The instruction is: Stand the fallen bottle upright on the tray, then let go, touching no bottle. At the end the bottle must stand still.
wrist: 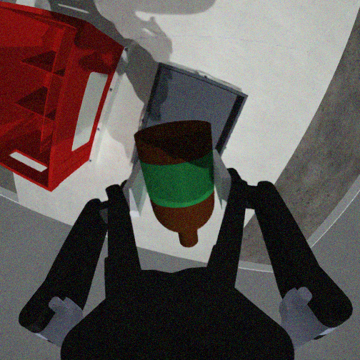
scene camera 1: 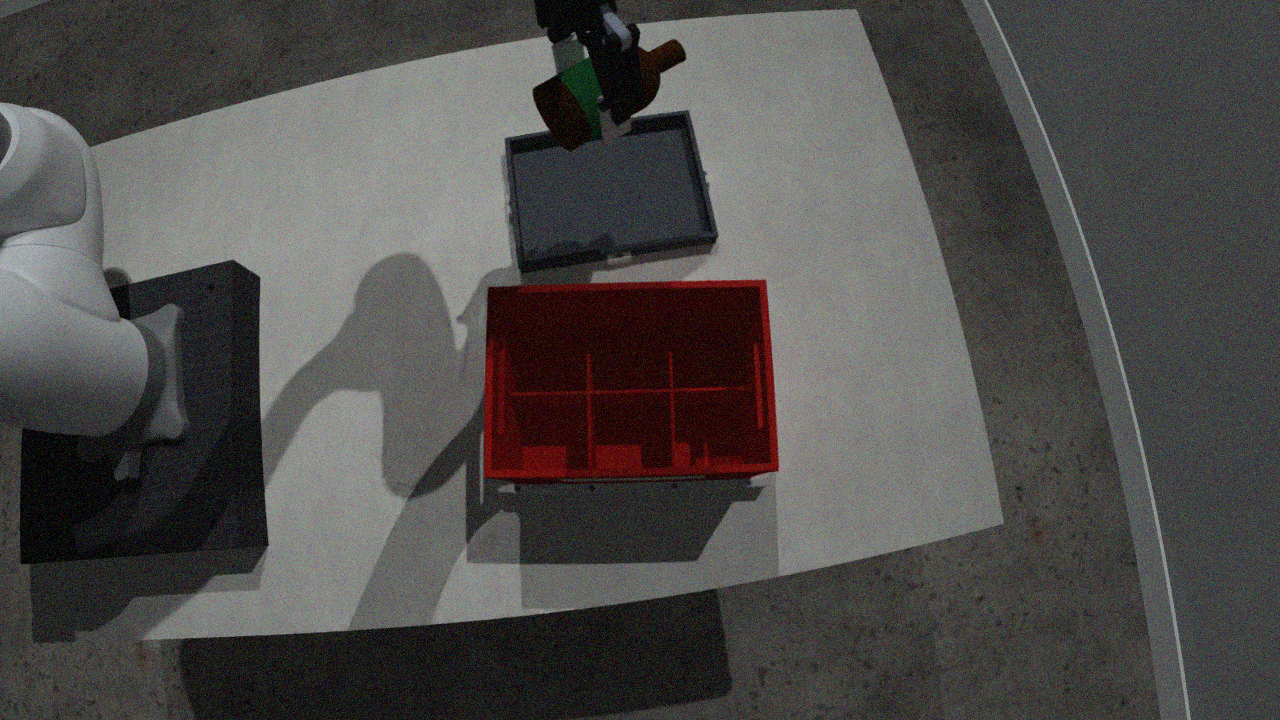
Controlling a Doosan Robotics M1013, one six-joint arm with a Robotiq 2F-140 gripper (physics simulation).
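Where they show: gripper, fingertip midpoint: (scene camera 1: 594, 108); arm's base, link origin: (scene camera 1: 132, 384).
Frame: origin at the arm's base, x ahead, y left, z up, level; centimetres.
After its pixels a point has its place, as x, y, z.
The brown bottle with a green label (scene camera 1: 560, 109) {63.7, 8.3, 19.6} (wrist: 176, 182) is held in the air above the back part of the tray, clear of it. It is tilted: in the scene view its neck points up and to the right and its base faces down and to the left. My gripper (scene camera 1: 591, 89) {67.2, 11.4, 14.1} (wrist: 178, 165) is shut on the bottle, one finger pad on each side of the labelled body. The dark grey tray (scene camera 1: 617, 198) {68.8, 10.8, -6.5} (wrist: 192, 97) lies flat on the table; in the wrist view the bottle's base hides its near part.
A red crate with compartments (scene camera 1: 626, 285) {66.2, -7.2, 10.5} (wrist: 67, 162) stands close in front of the tray in the scene view. The arm's black base block (scene camera 1: 247, 402) {15.8, -5.3, -3.8} stands at the left of the white table (scene camera 1: 859, 313) {95.6, -11.4, -7.0}. The table's back edge lies behind the tray.
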